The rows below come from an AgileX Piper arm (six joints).
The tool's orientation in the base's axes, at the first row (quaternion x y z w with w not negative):
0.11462 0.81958 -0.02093 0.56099
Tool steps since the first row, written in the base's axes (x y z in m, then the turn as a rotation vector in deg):
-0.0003 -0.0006 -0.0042 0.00 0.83 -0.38
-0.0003 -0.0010 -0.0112 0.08 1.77 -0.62
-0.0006 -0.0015 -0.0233 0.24 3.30 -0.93
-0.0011 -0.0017 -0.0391 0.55 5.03 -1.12
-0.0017 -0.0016 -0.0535 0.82 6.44 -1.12
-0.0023 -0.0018 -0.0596 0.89 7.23 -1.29
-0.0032 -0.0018 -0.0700 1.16 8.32 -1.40
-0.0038 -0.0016 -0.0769 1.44 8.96 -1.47
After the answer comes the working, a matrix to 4 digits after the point.
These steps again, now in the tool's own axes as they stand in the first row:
0.0039 -0.0010 0.0014 0.49 0.77 0.01
0.0103 -0.0021 0.0040 0.84 1.68 0.01
0.0215 -0.0038 0.0083 1.32 3.17 0.03
0.0362 -0.0056 0.0137 1.67 4.90 0.10
0.0498 -0.0070 0.0185 1.81 6.33 0.12
0.0556 -0.0079 0.0202 2.07 7.10 0.11
0.0655 -0.0090 0.0232 2.26 8.21 0.22
0.0721 -0.0096 0.0252 2.34 8.88 0.40

The tool's axes in the first row as the columns of a matrix, in the base's axes (rounded; the answer above uses it unrounded):
-0.3443 0.2114 0.9148
0.1644 0.9728 -0.1629
-0.9244 0.0943 -0.3697

